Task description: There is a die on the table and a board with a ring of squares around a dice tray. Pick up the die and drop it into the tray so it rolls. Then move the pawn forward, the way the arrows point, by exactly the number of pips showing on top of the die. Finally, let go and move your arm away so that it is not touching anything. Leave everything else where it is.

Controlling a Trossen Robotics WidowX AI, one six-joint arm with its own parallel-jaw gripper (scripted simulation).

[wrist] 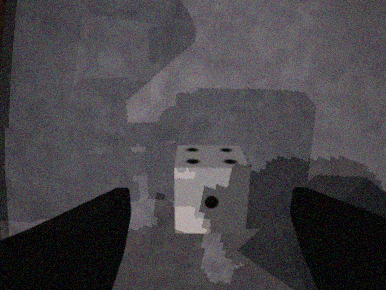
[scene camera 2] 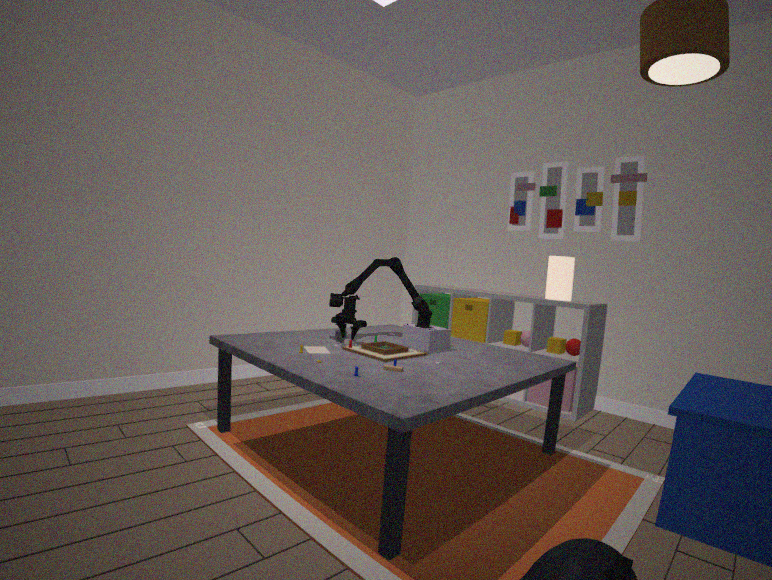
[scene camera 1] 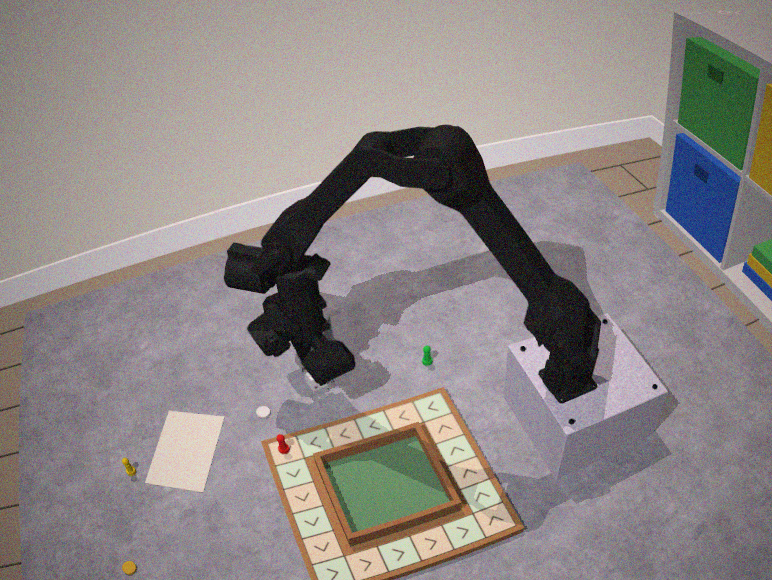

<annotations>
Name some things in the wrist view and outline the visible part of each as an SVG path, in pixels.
The gripper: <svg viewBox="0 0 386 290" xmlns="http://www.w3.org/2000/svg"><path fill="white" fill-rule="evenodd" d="M128 188L110 190L83 205L59 214L52 220L0 240L0 290L112 290L124 255L126 234L132 216ZM294 188L290 217L299 249L302 250L302 257L311 271L317 290L386 290L386 218L373 212L366 212L365 209L347 204L345 201L335 200L326 194L317 193L306 186Z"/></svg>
A white die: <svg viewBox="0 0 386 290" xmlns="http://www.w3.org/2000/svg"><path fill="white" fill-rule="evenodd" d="M178 146L176 166L174 166L176 233L245 234L246 214L248 214L250 169L252 168L250 168L249 162L246 160L244 153L242 153L240 146Z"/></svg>
</annotations>
